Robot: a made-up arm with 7 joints.
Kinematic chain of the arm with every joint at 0, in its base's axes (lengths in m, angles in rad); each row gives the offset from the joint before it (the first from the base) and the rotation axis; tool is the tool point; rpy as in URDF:
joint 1: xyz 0 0 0.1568 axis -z
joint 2: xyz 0 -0.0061 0.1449 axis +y
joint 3: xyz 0 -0.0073 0.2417 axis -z
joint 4: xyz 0 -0.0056 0.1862 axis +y
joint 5: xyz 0 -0.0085 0.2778 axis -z
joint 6: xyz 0 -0.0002 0.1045 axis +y
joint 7: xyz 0 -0.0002 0.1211 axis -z
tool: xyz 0 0 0 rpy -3.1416 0 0
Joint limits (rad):
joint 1: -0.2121..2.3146
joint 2: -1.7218..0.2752
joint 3: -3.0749..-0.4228
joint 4: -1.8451..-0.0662
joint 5: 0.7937..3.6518
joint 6: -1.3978..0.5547
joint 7: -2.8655..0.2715
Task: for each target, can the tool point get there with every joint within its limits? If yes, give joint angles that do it. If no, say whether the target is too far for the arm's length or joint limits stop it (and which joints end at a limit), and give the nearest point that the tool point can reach.
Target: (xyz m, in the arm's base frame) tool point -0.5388 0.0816 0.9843
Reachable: yes | joints 0.4132 -0.4077 -0.8053 -0.5754 1.8324 -0.7343 -1.8779
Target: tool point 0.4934 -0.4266 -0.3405
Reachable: no: joint limits stop it (at a limit: joint 1, joint 2, joint 4, joint 6) | nearest point -0.1150 -0.3103 -0.0929 | short by 0.667 m
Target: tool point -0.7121 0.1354 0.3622
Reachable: yes | joints 0.9448 -1.2964 -1.3159 -1.3383 2.2039 0.2747 -1.5474
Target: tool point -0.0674 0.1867 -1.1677
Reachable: no: too far | nearest point -0.1300 0.3602 -0.2190 | short by 0.966 m
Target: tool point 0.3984 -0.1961 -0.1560
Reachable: no: joint limits stop it (at a limit: joint 1, joint 2, joint 3, joint 4, joint 6) | nearest point 0.0961 0.2185 -0.1243 | short by 0.514 m
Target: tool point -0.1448 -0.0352 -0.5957
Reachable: no: joint limits stop it (at a limit: joint 2, joint 3) | nearest point -0.2949 -0.0717 -0.1961 | short by 0.428 m
